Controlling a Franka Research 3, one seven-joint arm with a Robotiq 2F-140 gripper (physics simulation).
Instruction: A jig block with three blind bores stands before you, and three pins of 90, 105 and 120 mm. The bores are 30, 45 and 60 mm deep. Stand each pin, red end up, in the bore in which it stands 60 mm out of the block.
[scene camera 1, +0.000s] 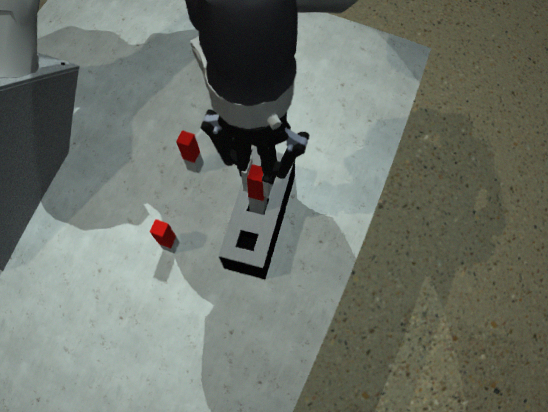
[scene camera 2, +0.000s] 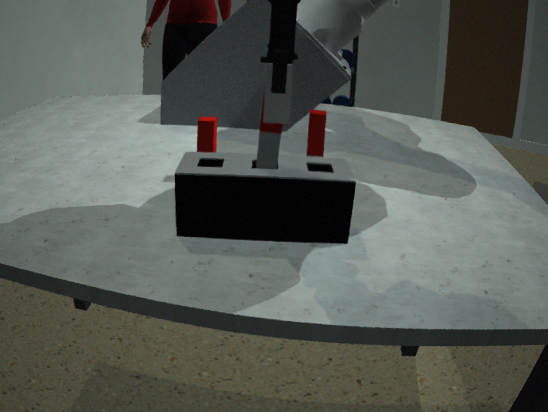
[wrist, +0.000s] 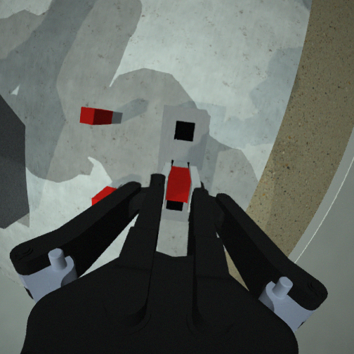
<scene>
My gripper (scene camera 2: 276, 118) is 51 cm from the lens. A jig block (scene camera 2: 307, 199) is 51 cm from the lens.
</scene>
